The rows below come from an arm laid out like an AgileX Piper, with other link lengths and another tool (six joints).
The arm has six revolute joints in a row. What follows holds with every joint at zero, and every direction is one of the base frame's.
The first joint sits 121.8 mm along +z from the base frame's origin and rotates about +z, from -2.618 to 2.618 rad.
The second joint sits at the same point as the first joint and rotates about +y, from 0 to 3.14 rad.
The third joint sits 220.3 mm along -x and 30.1 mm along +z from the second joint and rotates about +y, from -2.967 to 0 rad.
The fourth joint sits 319.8 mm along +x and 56.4 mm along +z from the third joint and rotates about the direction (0.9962, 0, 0.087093), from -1.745 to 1.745 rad.
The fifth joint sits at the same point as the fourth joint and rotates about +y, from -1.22 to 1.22 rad.
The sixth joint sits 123.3 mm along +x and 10.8 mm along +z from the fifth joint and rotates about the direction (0.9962, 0, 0.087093), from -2.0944 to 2.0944 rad.
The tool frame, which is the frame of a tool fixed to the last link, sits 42.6 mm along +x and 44 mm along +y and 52.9 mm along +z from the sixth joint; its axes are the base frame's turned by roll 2.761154, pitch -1.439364 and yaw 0.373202 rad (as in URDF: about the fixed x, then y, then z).
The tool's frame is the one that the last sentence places.
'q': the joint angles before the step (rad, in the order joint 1, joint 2, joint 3, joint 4, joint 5, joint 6). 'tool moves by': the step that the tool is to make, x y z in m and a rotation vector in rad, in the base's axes. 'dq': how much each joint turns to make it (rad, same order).
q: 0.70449 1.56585 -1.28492 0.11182 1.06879 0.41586
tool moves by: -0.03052 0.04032 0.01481 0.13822 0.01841 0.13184
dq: 0.05610 -0.00116 -0.00002 0.16285 -0.05761 -0.12703
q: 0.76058 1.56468 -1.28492 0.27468 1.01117 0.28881
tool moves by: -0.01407 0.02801 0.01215 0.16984 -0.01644 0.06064
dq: 0.02740 0.00001 0.03589 0.18180 -0.13569 -0.13745
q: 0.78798 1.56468 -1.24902 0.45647 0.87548 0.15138
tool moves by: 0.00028 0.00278 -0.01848 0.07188 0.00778 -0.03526
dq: 0.00307 0.00233 0.08793 0.10974 -0.12909 -0.06544
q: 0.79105 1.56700 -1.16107 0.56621 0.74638 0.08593
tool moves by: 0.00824 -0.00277 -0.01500 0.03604 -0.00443 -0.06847
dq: 0.00000 0.00865 0.05652 0.05089 -0.10952 -0.00835
